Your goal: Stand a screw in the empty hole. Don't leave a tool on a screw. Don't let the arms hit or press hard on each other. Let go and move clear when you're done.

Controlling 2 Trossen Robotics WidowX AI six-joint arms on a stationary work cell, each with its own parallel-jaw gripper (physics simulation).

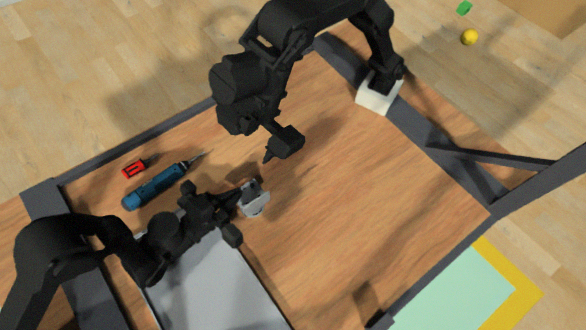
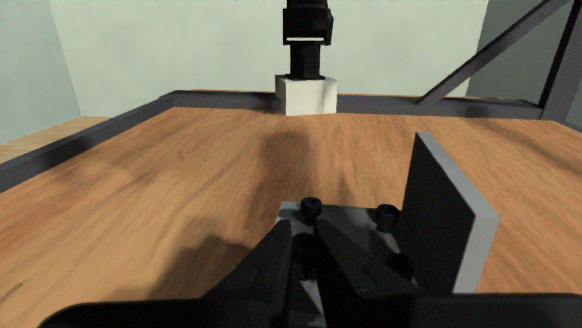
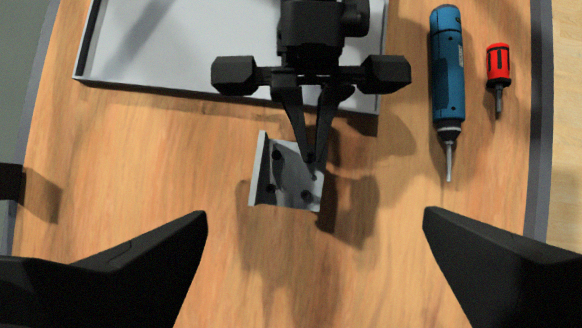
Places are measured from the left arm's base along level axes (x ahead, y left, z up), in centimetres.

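Pixels of known places: left gripper, between the fingertips: (image 1: 240, 190) (image 2: 302, 230) (image 3: 311, 162); right gripper, between the fingertips: (image 1: 248, 148) (image 3: 315, 220); right arm's base, origin of its link: (image 1: 381, 84) (image 2: 304, 77).
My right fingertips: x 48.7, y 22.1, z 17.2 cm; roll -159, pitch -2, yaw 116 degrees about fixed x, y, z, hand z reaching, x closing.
For each thing: its top centre in the pictures, then the offset to it from my right fingertips. "spot": a spot on its surface instead.
- dark screw, centre of its top: (image 2: 307, 237) dx -4.1, dy -0.8, dz -17.0 cm
- small hole, a spot on its surface: (image 3: 314, 177) spot: dx -2.6, dy +0.6, dz -19.2 cm
- blue power driver, centre of its top: (image 3: 456, 85) (image 1: 163, 175) dx -20.6, dy +12.3, dz -21.5 cm
- red screwdriver, centre of its top: (image 3: 505, 75) (image 1: 139, 162) dx -26.0, dy +18.8, dz -22.6 cm
- grey tray, centre of its top: (image 3: 230, 15) (image 1: 203, 291) dx -18.0, dy -18.1, dz -24.0 cm
A grey L-shaped bracket (image 1: 254, 204) (image 2: 442, 215) (image 3: 291, 172) sits on the table with its wall upright. Three dark screws stand in its base: one (image 2: 311, 207) (image 3: 306, 195), a second (image 2: 387, 217) (image 3: 270, 188) and a third (image 2: 399, 265) (image 3: 277, 155). My left gripper (image 1: 239, 192) (image 2: 302, 230) (image 3: 311, 162) is shut on a dark screw (image 2: 304, 250) at a base corner; the fingers partly hide it, so its seating cannot be told. A small hole (image 3: 314, 177) shows beside the fingertips. My right gripper (image 1: 260, 150) (image 3: 315, 220) is wide open and empty above the table, near the bracket.
A blue power driver (image 1: 157, 185) (image 3: 447, 75) and a red screwdriver (image 1: 134, 169) (image 3: 498, 62) lie beside each other. A grey tray (image 1: 264, 287) (image 3: 150, 87) lies under the left arm. The right arm's white base (image 1: 378, 97) (image 2: 310, 97) stands at the table's edge.
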